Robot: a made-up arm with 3 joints. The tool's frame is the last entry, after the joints.
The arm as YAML. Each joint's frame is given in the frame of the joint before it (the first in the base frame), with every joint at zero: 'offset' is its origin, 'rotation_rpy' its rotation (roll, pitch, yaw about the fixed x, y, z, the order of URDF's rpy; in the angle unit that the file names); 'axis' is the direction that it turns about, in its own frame. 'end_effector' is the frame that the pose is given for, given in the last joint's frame.
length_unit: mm
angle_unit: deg
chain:
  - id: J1
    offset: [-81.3, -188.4, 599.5]
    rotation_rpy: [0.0, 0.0, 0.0]
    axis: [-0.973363, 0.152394, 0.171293]
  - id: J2
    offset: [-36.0, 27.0, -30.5]
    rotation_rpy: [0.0, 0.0, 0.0]
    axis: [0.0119, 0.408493, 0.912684]
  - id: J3
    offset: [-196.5, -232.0, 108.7]
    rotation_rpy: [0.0, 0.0, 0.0]
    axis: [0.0, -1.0, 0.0]
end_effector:
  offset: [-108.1, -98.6, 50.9]
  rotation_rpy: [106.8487, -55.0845, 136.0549]
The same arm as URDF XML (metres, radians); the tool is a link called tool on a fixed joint. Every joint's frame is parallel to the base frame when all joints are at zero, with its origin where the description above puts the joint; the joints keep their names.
<robot name="arm">
<joint name="J1" type="continuous"><parent link="base"/><child link="link1"/><origin xyz="-0.0813 -0.1884 0.5995" rpy="0 0 0"/><axis xyz="-0.973363 0.152394 0.171293"/></joint>
<joint name="J2" type="continuous"><parent link="link1"/><child link="link2"/><origin xyz="-0.036 0.027 -0.0305" rpy="0 0 0"/><axis xyz="0.0119 0.408493 0.912684"/></joint>
<joint name="J3" type="continuous"><parent link="link2"/><child link="link3"/><origin xyz="-0.1965 -0.232 0.1087" rpy="0 0 0"/><axis xyz="0 -1 0"/></joint>
<joint name="tool_joint" type="fixed"><parent link="link3"/><child link="tool"/><origin xyz="-0.1081 -0.0986 0.0509" rpy="1.8649 -0.9614 2.3746"/></joint>
<link name="base"/>
<link name="link1"/>
<link name="link2"/>
<link name="link3"/>
<link name="tool"/>
</robot>

